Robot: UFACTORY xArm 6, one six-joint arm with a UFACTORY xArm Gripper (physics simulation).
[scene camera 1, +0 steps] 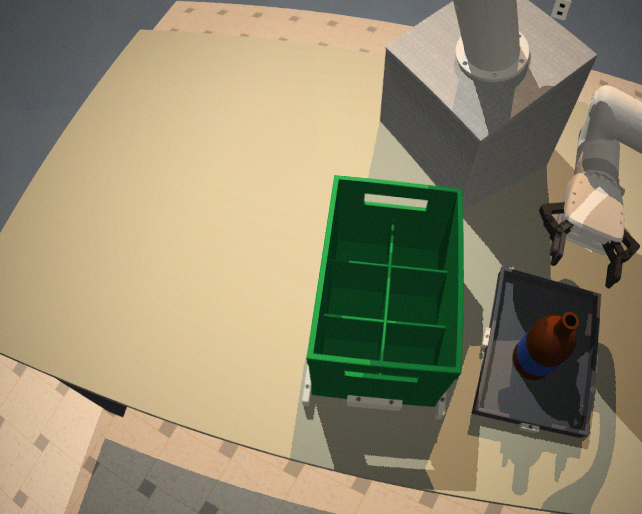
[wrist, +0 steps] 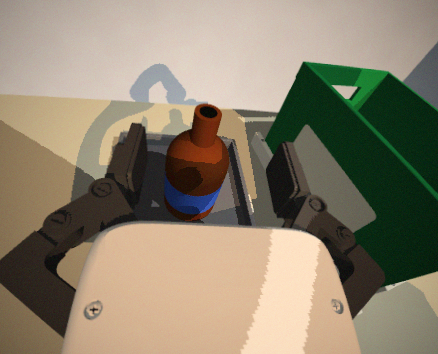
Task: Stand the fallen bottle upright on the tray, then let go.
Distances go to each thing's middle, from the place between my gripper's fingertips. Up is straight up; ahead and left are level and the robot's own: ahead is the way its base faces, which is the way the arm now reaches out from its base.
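The brown bottle (scene camera 1: pixel 551 340) is 10 cm below my hand, and it's 7 cm ahead of my hand and 2 cm to the right of it.
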